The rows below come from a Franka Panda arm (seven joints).
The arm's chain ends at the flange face. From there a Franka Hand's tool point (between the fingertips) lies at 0.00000 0.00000 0.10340 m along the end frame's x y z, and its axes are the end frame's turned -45 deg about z.
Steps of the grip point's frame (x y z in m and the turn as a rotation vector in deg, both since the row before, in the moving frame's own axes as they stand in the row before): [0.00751 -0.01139 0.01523 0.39 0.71 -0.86]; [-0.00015 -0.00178 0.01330 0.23 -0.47 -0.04]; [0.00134 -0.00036 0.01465 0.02 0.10 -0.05]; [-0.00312 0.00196 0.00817 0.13 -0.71 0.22]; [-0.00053 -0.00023 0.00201 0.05 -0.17 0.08]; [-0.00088 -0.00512 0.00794 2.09 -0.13 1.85]
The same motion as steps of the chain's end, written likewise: [-0.00314 -0.01196 0.01524 0.78 0.23 -0.86]; [-0.00047 -0.00146 0.01330 -0.17 -0.49 -0.04]; [0.00059 -0.00105 0.01465 0.08 0.06 -0.05]; [0.00025 0.00285 0.00818 -0.41 -0.59 0.22]; [-0.00026 0.00006 0.00201 -0.08 -0.16 0.08]; [-0.00145 -0.00045 0.00801 1.39 -1.57 1.85]
